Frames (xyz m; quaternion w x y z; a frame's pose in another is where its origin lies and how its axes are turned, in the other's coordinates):
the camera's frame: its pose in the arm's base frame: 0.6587 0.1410 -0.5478 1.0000 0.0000 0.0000 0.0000
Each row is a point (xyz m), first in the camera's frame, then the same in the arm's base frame.
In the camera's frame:
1: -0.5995 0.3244 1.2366
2: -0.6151 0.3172 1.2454
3: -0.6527 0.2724 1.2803
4: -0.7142 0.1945 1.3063
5: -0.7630 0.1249 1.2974
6: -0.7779 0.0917 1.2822
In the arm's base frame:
1: 0.0592 0.4654 0.6888
2: 0.0436 0.4582 0.6976
3: 0.0060 0.4134 0.7325
4: -0.0555 0.3355 0.7585
5: -0.1043 0.2659 0.7496
6: -0.1192 0.2327 0.7344

